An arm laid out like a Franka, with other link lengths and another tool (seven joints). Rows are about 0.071 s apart.
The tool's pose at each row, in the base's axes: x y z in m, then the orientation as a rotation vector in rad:
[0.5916, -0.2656, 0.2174, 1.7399, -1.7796, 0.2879]
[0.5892, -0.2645, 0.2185, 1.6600, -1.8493, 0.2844]
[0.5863, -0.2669, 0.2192, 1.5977, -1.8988, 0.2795]
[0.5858, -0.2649, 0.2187, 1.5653, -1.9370, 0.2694]
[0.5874, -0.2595, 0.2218, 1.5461, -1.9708, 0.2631]
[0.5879, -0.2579, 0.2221, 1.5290, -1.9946, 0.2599]
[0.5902, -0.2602, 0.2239, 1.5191, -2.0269, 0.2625]
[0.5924, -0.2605, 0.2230, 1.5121, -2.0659, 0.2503]
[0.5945, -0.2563, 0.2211, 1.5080, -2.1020, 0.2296]
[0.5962, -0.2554, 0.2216, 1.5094, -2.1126, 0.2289]
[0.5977, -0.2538, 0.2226, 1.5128, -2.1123, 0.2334]
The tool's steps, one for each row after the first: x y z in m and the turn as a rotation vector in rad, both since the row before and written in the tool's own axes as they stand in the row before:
[-0.0004, 0.0027, -0.0008, -0.0287, -0.0094, 0.0746]
[0.0024, 0.0025, 0.0017, -0.0236, -0.0068, 0.0554]
[-0.0019, 0.0008, -0.0005, -0.0126, -0.0157, 0.0335]
[-0.0027, 0.0007, -0.0058, -0.0041, -0.0174, 0.0255]
[-0.0012, 0.0001, -0.0012, -0.0038, -0.0104, 0.0200]
[0.0025, -0.0025, -0.0011, 0.0062, -0.0176, 0.0218]
[-0.0007, -0.0023, 0.0001, 0.0007, -0.0293, 0.0200]
[-0.0049, -0.0008, -0.0011, -0.0037, -0.0317, 0.0150]
[-0.0009, -0.0012, -0.0014, 0.0035, -0.0085, 0.0041]
[-0.0012, -0.0006, -0.0020, 0.0043, 0.0003, -0.0011]

